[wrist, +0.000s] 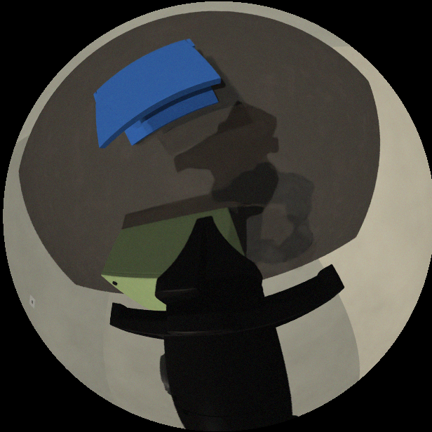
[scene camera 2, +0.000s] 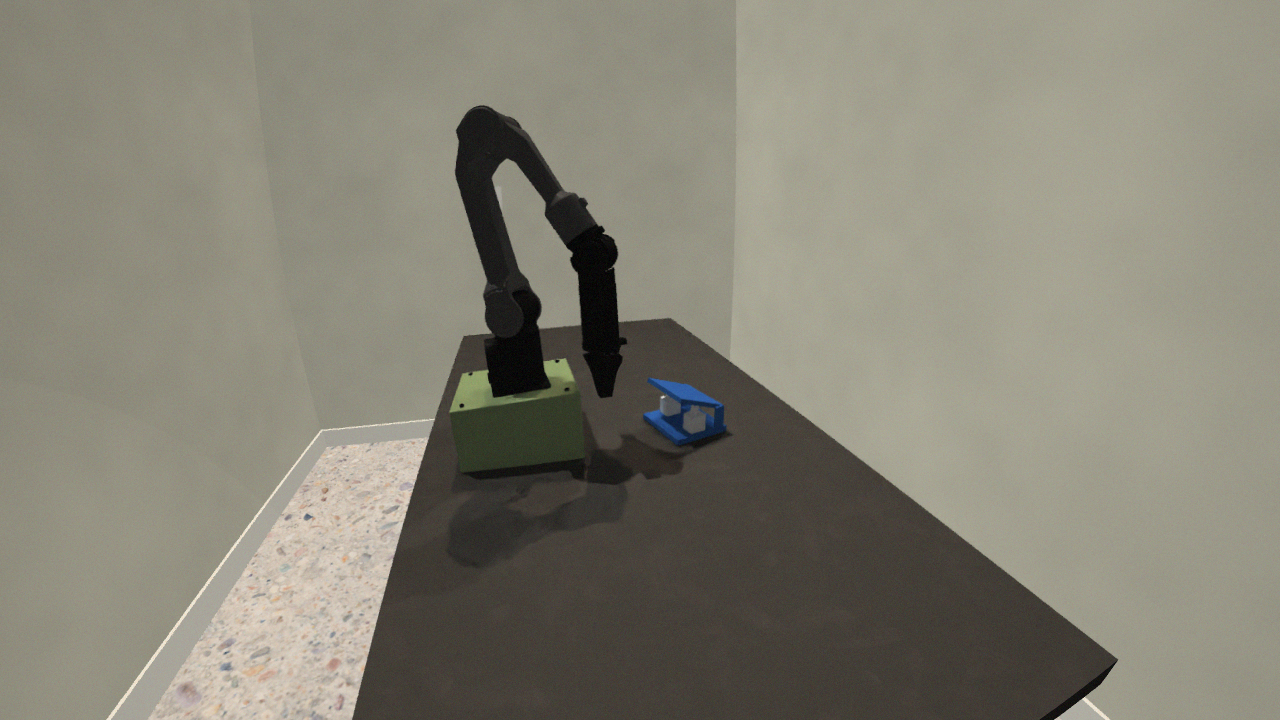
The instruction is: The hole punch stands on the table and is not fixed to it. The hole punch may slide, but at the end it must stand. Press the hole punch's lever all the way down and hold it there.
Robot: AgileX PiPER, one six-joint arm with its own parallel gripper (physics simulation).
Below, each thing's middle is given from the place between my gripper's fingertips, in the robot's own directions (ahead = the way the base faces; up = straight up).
Now: the blue lever (scene camera 2: pixel 682 393) 150 mm ahead of my hand, 30 mm below it and 20 mm to the left of it. Also, from my hand: blue hole punch (scene camera 2: pixel 673 420): 150 mm ahead, 50 mm below, 20 mm to the left.
